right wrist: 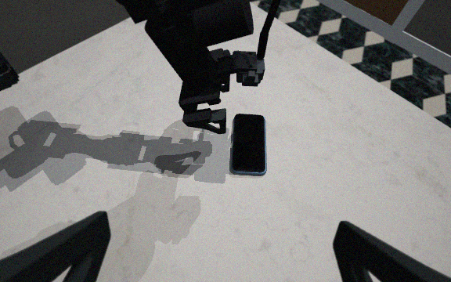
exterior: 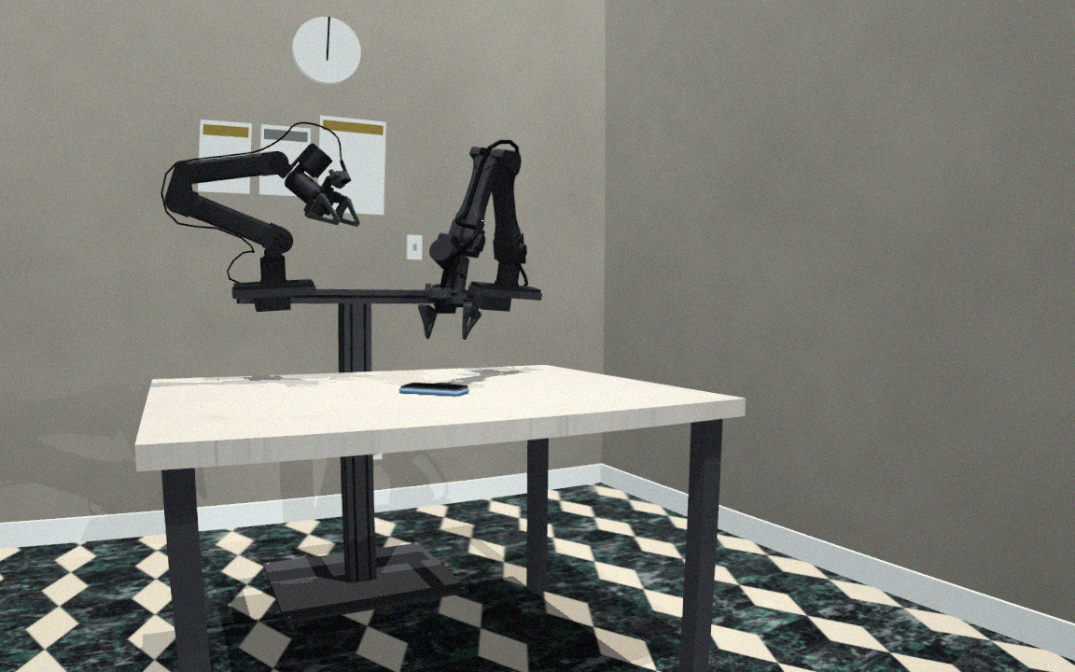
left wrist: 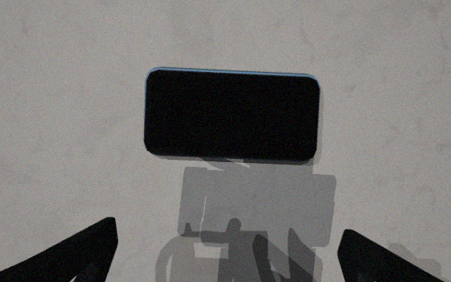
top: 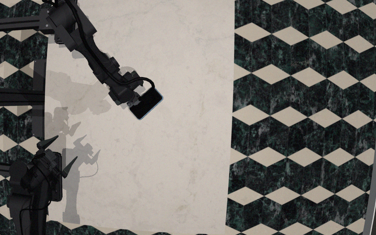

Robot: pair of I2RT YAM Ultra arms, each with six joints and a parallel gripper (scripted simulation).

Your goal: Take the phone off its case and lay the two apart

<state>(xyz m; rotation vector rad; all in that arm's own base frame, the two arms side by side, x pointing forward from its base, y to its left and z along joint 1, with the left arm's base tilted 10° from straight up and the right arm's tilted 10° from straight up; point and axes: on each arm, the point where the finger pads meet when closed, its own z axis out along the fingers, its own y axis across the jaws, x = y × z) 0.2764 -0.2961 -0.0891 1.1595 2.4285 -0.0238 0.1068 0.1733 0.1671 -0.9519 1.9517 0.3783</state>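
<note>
Right now the black phone is 4 cm ahead of my left hand, 4 cm to the right of it and 12 cm below it.
</note>
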